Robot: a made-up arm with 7 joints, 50 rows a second.
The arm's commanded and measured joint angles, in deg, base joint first. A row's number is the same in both.
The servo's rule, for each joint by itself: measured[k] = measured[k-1] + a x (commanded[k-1-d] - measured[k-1]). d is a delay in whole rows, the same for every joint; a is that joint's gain. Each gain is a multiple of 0.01, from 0.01 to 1. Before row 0 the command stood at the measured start. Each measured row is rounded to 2 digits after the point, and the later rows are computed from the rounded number. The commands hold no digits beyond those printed.
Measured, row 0:
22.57, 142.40, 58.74, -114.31, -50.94, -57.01, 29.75
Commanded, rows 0 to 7:
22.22, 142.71, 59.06, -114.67, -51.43, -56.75, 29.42
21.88, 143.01, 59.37, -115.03, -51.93, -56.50, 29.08
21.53, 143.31, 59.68, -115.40, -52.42, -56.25, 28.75
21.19, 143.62, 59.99, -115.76, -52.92, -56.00, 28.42
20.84, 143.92, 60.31, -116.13, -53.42, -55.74, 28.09
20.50, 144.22, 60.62, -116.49, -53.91, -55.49, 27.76
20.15, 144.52, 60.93, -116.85, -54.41, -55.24, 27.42
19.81, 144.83, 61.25, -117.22, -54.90, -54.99, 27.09
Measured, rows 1 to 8:
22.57, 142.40, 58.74, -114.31, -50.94, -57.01, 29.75
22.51, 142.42, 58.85, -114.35, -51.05, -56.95, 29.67
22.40, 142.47, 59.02, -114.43, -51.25, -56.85, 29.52
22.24, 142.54, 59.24, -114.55, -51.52, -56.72, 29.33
22.05, 142.63, 59.49, -114.70, -51.84, -56.56, 29.10
21.83, 142.73, 59.76, -114.87, -52.20, -56.38, 28.85
21.59, 142.85, 60.04, -115.06, -52.59, -56.18, 28.58
21.33, 142.98, 60.33, -115.27, -53.01, -55.97, 28.29
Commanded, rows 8 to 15:
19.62, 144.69, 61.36, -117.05, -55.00, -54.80, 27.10
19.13, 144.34, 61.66, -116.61, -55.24, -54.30, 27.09
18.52, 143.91, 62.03, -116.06, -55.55, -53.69, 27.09
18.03, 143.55, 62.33, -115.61, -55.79, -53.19, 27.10
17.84, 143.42, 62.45, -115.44, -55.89, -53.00, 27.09
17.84, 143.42, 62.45, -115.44, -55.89, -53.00, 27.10
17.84, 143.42, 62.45, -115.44, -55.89, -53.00, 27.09
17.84, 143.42, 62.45, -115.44, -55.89, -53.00, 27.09
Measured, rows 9 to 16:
21.06, 143.13, 60.63, -115.50, -53.44, -55.75, 27.99
20.80, 143.25, 60.87, -115.69, -53.80, -55.54, 27.77
20.50, 143.34, 61.13, -115.80, -54.13, -55.27, 27.60
20.14, 143.39, 61.43, -115.83, -54.46, -54.92, 27.47
19.76, 143.40, 61.73, -115.80, -54.77, -54.54, 27.38
19.41, 143.40, 61.97, -115.76, -55.03, -54.20, 27.31
19.13, 143.40, 62.13, -115.72, -55.23, -53.94, 27.26
18.90, 143.40, 62.24, -115.69, -55.38, -53.73, 27.22

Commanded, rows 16 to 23:
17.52, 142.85, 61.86, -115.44, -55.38, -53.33, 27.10
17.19, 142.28, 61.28, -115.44, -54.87, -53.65, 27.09
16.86, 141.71, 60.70, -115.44, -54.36, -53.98, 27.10
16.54, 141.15, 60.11, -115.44, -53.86, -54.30, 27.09
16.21, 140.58, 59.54, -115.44, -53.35, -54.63, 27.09
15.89, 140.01, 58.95, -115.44, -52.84, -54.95, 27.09
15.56, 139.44, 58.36, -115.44, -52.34, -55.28, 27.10
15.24, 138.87, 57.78, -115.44, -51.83, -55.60, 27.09
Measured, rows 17 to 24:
18.71, 143.40, 62.31, -115.66, -55.50, -53.57, 27.19
18.50, 143.36, 62.16, -115.63, -55.47, -53.52, 27.17
18.26, 143.27, 61.87, -115.61, -55.33, -53.55, 27.15
18.01, 143.15, 61.48, -115.59, -55.11, -53.64, 27.14
17.75, 142.99, 61.03, -115.57, -54.82, -53.79, 27.13
17.47, 142.80, 60.54, -115.55, -54.48, -53.97, 27.12
17.19, 142.58, 60.02, -115.54, -54.10, -54.19, 27.11
16.90, 142.33, 59.47, -115.53, -53.70, -54.43, 27.11

